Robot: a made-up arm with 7 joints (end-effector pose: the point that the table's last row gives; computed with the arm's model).
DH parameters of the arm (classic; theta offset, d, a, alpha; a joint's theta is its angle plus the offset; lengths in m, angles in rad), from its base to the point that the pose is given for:
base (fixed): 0.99 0 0.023 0
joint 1: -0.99 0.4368 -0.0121 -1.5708
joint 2: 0 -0.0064 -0.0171 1.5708
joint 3: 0 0.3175 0.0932 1.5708
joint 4: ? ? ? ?
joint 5: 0 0.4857 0.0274 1.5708
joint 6: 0 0.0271 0.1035 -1.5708
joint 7: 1.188 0 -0.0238 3.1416
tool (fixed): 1.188 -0.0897 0 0
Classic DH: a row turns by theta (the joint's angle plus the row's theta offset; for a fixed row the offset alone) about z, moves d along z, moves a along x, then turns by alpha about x.
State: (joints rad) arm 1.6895 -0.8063 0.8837 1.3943 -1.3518 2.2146 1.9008
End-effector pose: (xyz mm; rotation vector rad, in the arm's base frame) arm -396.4 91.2 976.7 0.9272 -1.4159 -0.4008
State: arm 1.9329 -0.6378 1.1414 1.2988 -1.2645 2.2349 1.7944
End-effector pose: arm -506.9 -26.4 820.3 0.9651 -1.4851 0.2439
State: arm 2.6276 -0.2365 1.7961 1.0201 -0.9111 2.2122 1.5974
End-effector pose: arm -194.1 -497.1 468.7 1.2785 -1.6518 1.8609
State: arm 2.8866 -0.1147 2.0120 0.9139 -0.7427 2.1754 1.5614
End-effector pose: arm 67.1 -503.4 404.4 -1.3604 1.6040 -2.1690
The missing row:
joint 4: 0 0.0171 0.1094 1.5708
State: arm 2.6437 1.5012 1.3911 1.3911 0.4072 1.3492 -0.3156
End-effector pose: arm -569.2 -439.5 391.4 0.9477 -1.9510 -1.3965
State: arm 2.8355 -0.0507 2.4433 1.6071 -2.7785 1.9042 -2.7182
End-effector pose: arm 366.1 -558.8 942.8 0.8389 2.5445 0.0448
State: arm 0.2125 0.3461 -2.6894 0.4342 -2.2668 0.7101 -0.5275
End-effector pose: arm -388.7 -235.9 368.7 0.0135 1.3760 0.1239
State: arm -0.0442 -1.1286 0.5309 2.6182 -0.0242 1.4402 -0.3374
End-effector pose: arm -650.9 234.9 1035.1 -0.4339 -2.2516 0.7944
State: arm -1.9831 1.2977 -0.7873 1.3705 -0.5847 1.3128 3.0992
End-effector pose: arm -627.7 -112.8 61.2 1.5402 -0.7168 0.7274
